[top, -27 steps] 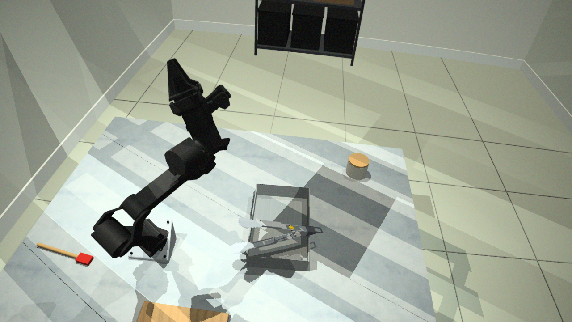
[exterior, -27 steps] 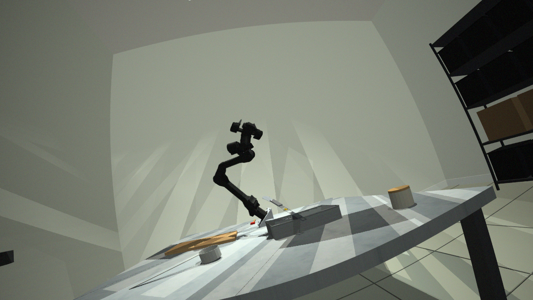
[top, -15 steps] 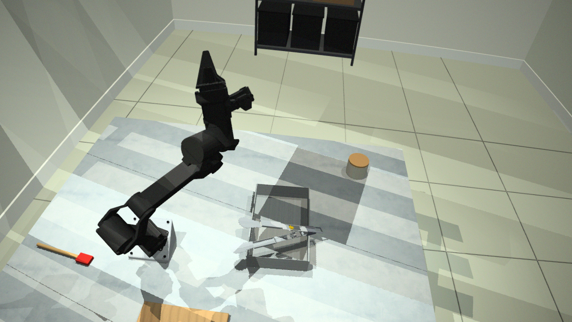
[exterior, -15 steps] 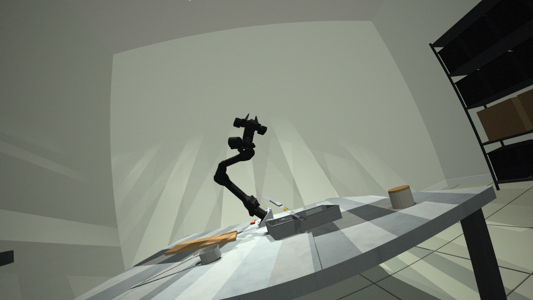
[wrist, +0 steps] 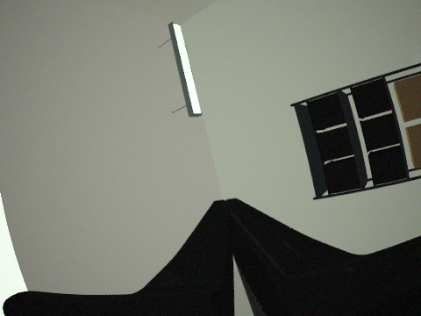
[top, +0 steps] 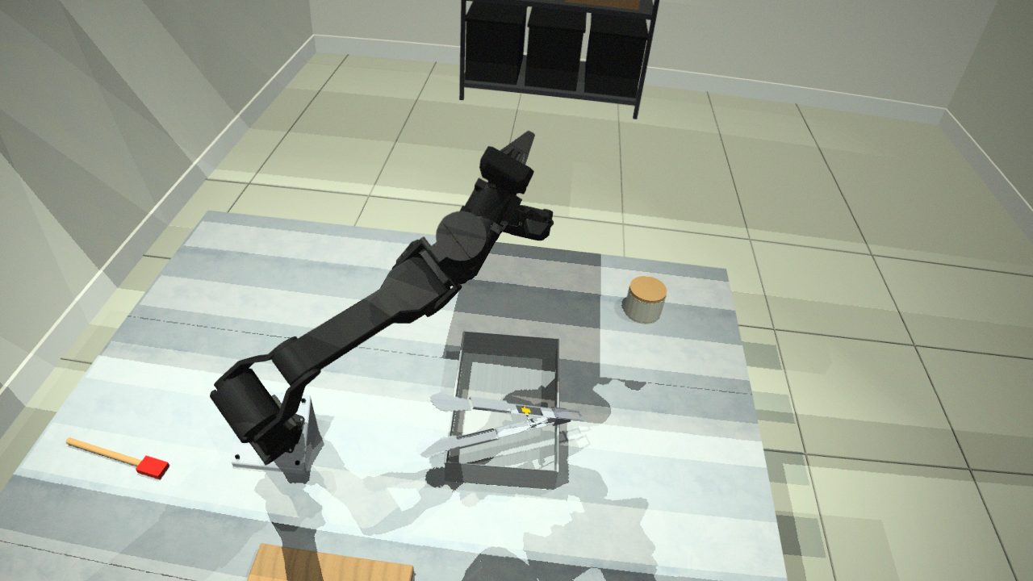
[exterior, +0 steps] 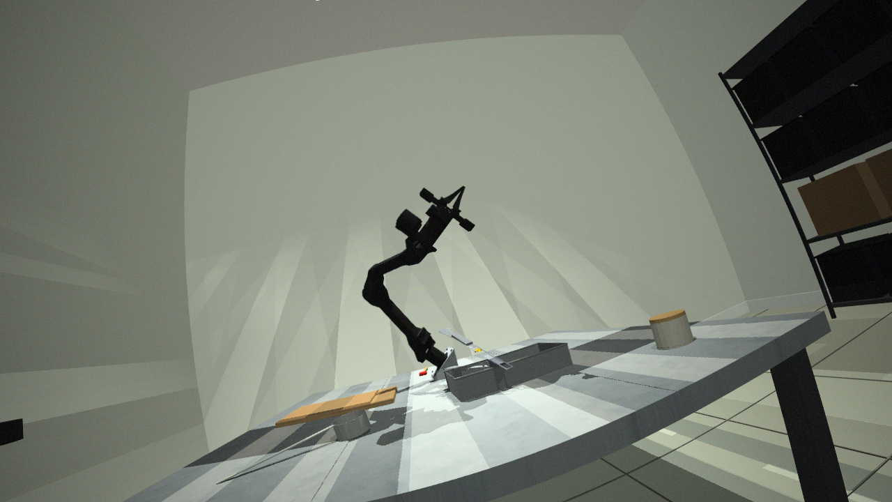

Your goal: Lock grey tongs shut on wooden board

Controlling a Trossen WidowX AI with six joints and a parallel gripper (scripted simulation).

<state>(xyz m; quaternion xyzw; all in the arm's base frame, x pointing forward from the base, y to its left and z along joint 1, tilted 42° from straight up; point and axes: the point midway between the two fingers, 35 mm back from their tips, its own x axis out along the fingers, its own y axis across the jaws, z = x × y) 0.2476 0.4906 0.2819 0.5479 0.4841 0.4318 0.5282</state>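
Now: gripper tip 50 mm short of the yellow mark, 90 mm to the left of it and 460 mm above it. Also, from my gripper tip: wooden board (150 mm behind, 550 mm to the right, 550 mm below); then roasting tin (30 mm to the right, 530 mm below).
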